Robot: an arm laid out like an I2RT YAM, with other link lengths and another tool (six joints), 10 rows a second.
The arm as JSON. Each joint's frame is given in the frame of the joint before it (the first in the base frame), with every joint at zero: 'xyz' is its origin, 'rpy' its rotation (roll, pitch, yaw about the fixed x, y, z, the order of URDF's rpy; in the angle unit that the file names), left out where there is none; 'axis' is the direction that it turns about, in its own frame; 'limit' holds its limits. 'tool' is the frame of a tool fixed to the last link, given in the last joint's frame.
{
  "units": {
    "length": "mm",
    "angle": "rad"
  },
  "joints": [
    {
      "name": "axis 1",
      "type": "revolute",
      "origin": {
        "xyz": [
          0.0,
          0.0,
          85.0
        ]
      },
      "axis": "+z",
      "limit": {
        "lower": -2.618,
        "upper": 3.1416
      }
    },
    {
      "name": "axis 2",
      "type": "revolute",
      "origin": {
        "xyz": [
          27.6,
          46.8,
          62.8
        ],
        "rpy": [
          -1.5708,
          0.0,
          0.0
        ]
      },
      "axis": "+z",
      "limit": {
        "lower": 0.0,
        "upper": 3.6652
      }
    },
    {
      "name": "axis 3",
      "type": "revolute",
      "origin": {
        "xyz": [
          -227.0,
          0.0,
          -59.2
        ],
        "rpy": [
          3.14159,
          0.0,
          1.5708
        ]
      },
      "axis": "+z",
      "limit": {
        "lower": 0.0,
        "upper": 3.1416
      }
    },
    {
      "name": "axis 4",
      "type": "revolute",
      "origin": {
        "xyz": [
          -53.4,
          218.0,
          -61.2
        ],
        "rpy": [
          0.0,
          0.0,
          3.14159
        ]
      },
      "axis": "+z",
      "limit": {
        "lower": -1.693,
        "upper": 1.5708
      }
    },
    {
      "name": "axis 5",
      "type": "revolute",
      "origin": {
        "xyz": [
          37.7,
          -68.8,
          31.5
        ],
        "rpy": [
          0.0,
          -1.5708,
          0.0
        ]
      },
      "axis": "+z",
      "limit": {
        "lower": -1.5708,
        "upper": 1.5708
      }
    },
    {
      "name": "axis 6",
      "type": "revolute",
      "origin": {
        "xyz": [
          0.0,
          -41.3,
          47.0
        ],
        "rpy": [
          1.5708,
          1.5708,
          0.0
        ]
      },
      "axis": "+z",
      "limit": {
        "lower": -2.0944,
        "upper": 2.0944
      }
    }
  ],
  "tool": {
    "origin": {
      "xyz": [
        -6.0,
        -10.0,
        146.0
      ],
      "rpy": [
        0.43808,
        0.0,
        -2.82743
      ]
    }
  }
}
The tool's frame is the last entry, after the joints.
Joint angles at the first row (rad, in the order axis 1, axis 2, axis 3, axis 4, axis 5, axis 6):
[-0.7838 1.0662 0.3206 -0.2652 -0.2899 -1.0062]
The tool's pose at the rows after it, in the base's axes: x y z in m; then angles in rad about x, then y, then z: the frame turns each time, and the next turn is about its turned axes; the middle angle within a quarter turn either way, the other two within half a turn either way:
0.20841, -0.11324, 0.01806, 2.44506, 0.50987, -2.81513
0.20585, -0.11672, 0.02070, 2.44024, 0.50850, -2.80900
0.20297, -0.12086, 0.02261, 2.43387, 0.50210, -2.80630
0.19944, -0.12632, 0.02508, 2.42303, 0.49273, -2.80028
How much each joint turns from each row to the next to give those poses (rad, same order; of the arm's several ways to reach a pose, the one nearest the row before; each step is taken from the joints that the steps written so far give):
[-0.0276 -0.0108 0.0061 -0.0262 -0.0138 -0.0353]
[-0.0276 -0.0107 0.0077 -0.0215 -0.0123 -0.0199]
[-0.0246 -0.0046 0.0092 -0.0184 -0.0046 -0.0200]
[-0.0291 -0.0062 0.0107 -0.0198 -0.0030 -0.0214]

